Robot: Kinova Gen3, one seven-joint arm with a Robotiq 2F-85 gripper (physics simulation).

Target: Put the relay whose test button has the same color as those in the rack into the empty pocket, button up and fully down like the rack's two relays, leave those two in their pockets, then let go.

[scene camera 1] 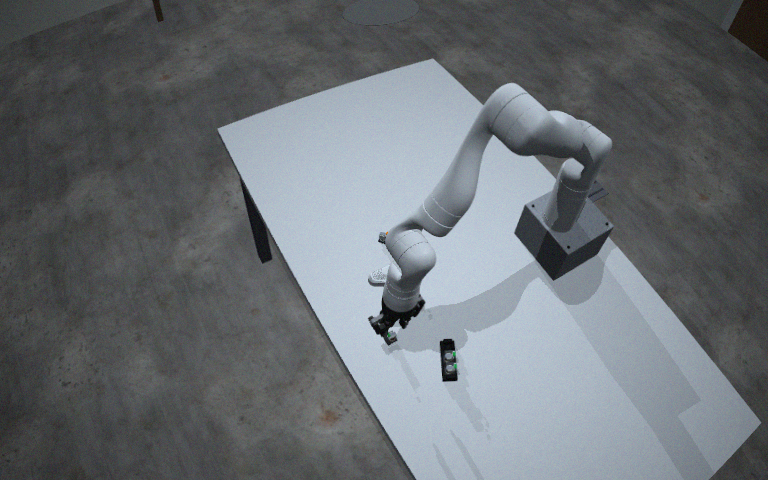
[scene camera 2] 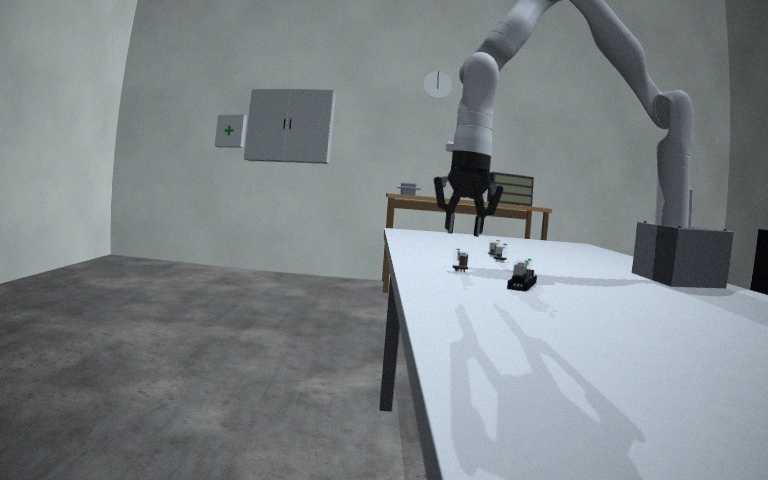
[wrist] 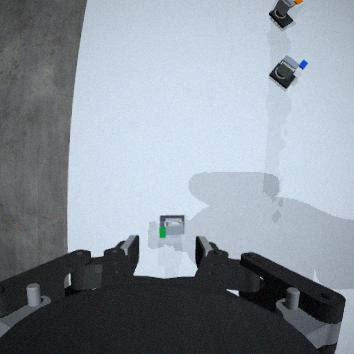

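The loose relay with a green button stands upright on the table, pins down. My gripper is partly open and empty, pointing down above this relay; in the wrist view the relay shows just beyond the gap between the fingertips. The black rack holds two green-button relays, one in the middle pocket and the other in the end pocket. The rack's empty pocket is at its upper end in scene camera 1. The rack does not show in the wrist view.
A relay with a blue button and one with an orange button stand farther along the table. The arm hides the blue one in scene camera 1. The table's long edge runs left of the green relay.
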